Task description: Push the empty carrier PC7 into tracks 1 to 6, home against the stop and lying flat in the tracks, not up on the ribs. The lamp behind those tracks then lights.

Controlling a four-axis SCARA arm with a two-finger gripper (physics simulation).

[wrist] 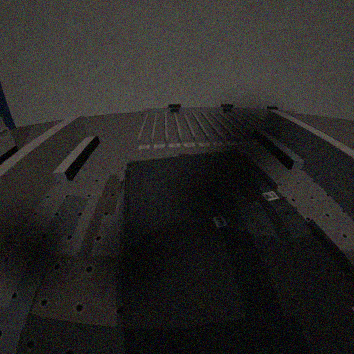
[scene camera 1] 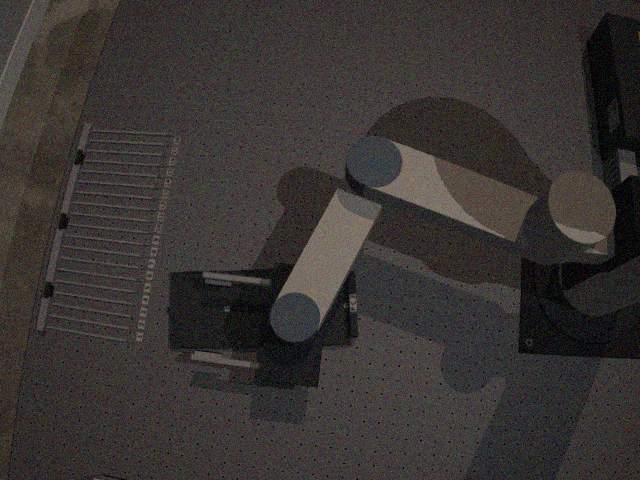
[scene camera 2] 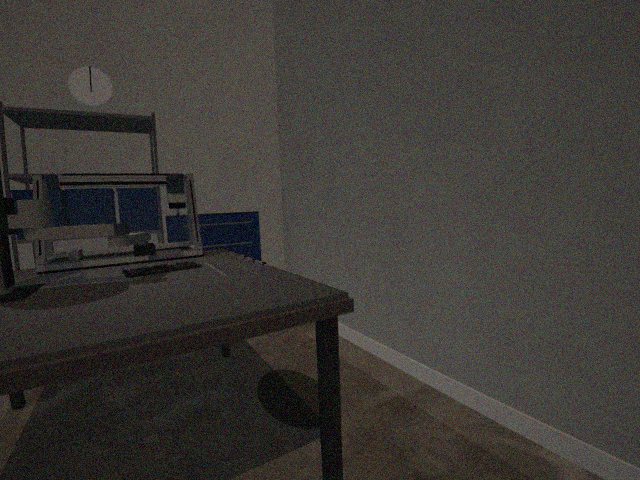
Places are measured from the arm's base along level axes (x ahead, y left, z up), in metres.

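Pixels of known places: gripper, between the fingertips: (wrist: pixel 177 122) (scene camera 1: pixel 198 316) (scene camera 2: pixel 181 252); arm's base, origin of its link: (scene camera 1: pixel 589 279).
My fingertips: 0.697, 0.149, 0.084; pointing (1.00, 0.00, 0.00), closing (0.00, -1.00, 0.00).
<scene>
Ahead of a thing's pixels: the offset from my fingertips to its top centre, as dx, dy, dz. "*": to the spot under its first point.
The carrier PC7 @[-0.090, -0.035, -0.041] (scene camera 1: pixel 227 330) (wrist: pixel 190 250) is a long, flat dark slab lying on the table. In scene camera 1 its left end is close to the number row at the mouths of the tracks, beside their lower part, with its label at the right end. The tracks are thin pale ribs with a pale stop bar @[* +0.318, -0.066, -0.055] (scene camera 1: pixel 52 263) on the far side. Three small blocks on that bar are dark; no lamp glows. My gripper (scene camera 1: pixel 199 316) (wrist: pixel 177 122) is open, its fingers apart on either side of the carrier. The arm covers part of the carrier.
The pale forearm (scene camera 1: pixel 330 248) crosses above the carrier's right part. A black plate @[-0.698, -0.149, -0.071] (scene camera 1: pixel 568 346) lies under the arm's base, and a dark box @[* -0.731, -0.577, +0.009] (scene camera 1: pixel 607 67) stands at the upper right. The table edge runs beyond the stop bar. A pale frame (scene camera 2: pixel 196 222) stands behind the table.
</scene>
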